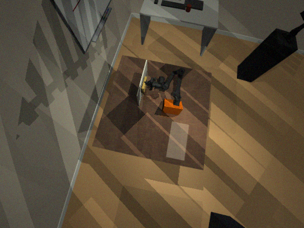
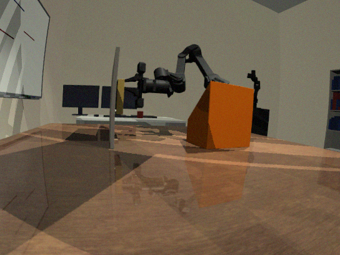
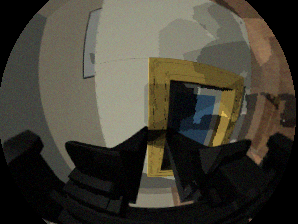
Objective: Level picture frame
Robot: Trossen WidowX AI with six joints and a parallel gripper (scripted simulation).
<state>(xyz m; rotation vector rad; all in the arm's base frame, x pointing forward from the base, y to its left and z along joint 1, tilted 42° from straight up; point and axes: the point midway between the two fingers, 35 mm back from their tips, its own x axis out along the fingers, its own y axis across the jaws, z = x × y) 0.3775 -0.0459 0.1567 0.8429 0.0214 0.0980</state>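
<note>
Right now my gripper tip is 1 cm short of the picture frame and 5 cm above it. Round my gripper tip: wall panel 2 cm ahead, 1 cm to the right, 6 cm below.
</note>
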